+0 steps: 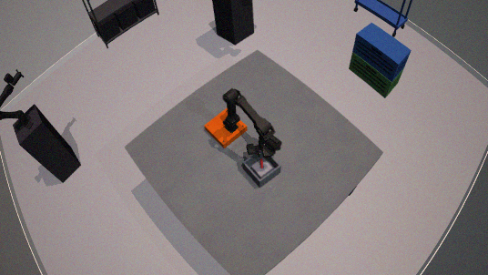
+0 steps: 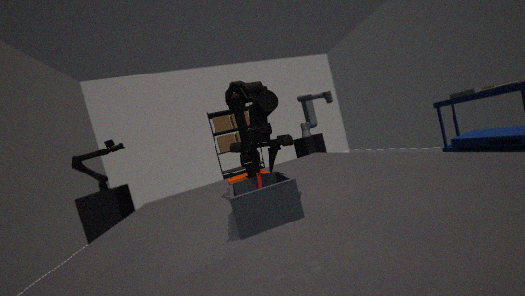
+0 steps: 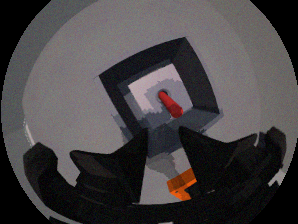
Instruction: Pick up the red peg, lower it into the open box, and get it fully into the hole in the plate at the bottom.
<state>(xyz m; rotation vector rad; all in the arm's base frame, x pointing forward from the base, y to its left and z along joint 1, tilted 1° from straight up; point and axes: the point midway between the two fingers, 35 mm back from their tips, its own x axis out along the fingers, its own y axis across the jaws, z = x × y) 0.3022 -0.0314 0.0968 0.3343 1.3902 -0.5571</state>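
My gripper tip is now 30 mm to the left of the red peg, 30 mm above it and 20 mm short of it. From my gripper tip the other things lie so: pale plate: 70 mm below, 30 mm to the right, 30 mm ahead; then grey box: 90 mm below, 30 mm to the right, 30 mm ahead.
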